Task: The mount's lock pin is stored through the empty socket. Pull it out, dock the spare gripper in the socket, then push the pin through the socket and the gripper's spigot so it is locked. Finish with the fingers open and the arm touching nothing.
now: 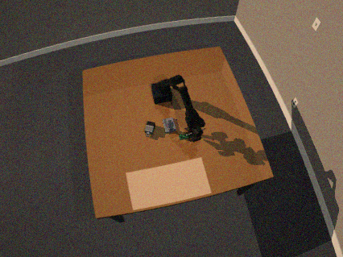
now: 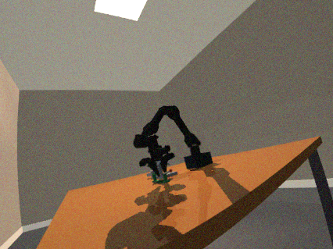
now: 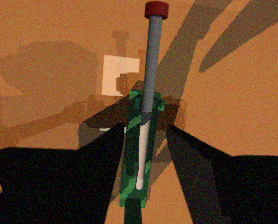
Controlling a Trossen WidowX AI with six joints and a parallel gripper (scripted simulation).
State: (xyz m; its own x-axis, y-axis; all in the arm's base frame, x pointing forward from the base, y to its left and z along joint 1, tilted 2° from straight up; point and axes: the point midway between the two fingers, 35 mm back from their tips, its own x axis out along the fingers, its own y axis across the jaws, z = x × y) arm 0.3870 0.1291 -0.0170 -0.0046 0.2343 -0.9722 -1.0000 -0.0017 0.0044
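Right now my gripper tip is 40 mm to the left of the green piece and 10 mm above it. Also, from my gripper tip: mount 150 mm to the right, 110 mm behind, 20 mm above; spare gripper 300 mm to the right, 120 mm behind, 10 mm below.
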